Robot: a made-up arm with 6 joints. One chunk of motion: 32 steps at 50 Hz.
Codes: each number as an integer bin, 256 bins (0 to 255) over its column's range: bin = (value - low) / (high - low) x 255, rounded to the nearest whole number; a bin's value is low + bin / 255 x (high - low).
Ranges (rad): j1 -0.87..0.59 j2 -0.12..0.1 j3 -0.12..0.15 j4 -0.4..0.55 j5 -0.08..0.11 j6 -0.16..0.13
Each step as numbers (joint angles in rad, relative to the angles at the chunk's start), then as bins.
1 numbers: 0.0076 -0.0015 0.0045 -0.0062 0.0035 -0.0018
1 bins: 153 137 118 106 112 139
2 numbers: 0.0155 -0.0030 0.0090 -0.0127 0.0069 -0.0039
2 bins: 155 136 122 104 117 137
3 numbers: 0.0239 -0.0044 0.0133 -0.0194 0.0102 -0.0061
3 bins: 156 134 126 102 121 135
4 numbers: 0.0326 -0.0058 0.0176 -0.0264 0.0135 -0.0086
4 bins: 158 132 130 100 125 133
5 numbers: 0.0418 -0.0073 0.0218 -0.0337 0.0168 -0.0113
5 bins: 159 131 134 98 130 131
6 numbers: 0.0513 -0.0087 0.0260 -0.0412 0.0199 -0.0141
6 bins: 161 129 138 96 134 128
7 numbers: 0.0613 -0.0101 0.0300 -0.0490 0.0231 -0.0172
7 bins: 163 127 142 94 138 126
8 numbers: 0.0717 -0.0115 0.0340 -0.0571 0.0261 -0.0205
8 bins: 164 126 145 92 142 123
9 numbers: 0.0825 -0.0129 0.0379 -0.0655 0.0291 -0.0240
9 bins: 166 124 149 90 146 120
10 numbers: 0.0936 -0.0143 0.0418 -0.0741 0.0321 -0.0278
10 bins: 168 123 153 87 150 116
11 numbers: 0.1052 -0.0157 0.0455 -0.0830 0.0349 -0.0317
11 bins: 170 121 156 85 154 113
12 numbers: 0.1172 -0.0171 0.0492 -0.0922 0.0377 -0.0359
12 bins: 172 119 160 83 158 109
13 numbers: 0.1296 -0.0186 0.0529 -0.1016 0.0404 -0.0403
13 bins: 175 118 163 80 162 105
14 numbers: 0.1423 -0.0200 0.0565 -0.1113 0.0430 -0.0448
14 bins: 177 116 167 77 165 101
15 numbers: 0.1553 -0.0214 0.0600 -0.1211 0.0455 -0.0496
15 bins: 179 114 170 75 168 97
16 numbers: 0.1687 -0.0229 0.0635 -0.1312 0.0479 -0.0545
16 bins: 181 113 173 72 172 93
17 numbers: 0.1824 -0.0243 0.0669 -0.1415 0.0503 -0.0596
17 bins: 184 111 177 69 175 88
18 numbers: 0.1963 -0.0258 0.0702 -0.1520 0.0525 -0.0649
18 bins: 186 109 180 67 178 84
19 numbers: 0.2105 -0.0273 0.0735 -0.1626 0.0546 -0.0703
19 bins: 189 107 183 64 181 79
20 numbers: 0.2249 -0.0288 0.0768 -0.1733 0.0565 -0.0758
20 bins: 191 106 186 61 183 74
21 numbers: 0.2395 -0.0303 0.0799 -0.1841 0.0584 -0.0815
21 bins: 194 104 189 58 186 69
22 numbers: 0.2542 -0.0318 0.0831 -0.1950 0.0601 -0.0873
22 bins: 196 102 192 55 188 64
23 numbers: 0.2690 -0.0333 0.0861 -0.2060 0.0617 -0.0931
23 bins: 199 100 195 52 190 59
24 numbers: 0.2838 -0.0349 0.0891 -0.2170 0.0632 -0.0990
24 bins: 202 99 197 49 192 54
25 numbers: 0.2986 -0.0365 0.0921 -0.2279 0.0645 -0.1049
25 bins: 204 97 200 46 194 48
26 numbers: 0.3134 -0.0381 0.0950 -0.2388 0.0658 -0.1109
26 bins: 207 95 203 43 196 43
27 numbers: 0.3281 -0.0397 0.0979 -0.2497 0.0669 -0.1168
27 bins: 209 93 206 40 197 38
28 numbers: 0.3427 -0.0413 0.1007 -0.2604 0.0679 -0.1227
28 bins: 212 91 208 37 198 33
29 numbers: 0.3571 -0.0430 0.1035 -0.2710 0.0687 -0.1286
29 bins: 214 89 211 35 200 28
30 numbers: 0.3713 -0.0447 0.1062 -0.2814 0.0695 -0.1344
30 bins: 217 87 214 32 201 23
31 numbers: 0.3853 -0.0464 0.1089 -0.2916 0.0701 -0.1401
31 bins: 219 85 216 29 201 17
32 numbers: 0.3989 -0.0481 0.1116 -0.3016 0.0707 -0.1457
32 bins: 222 83 219 26 202 13
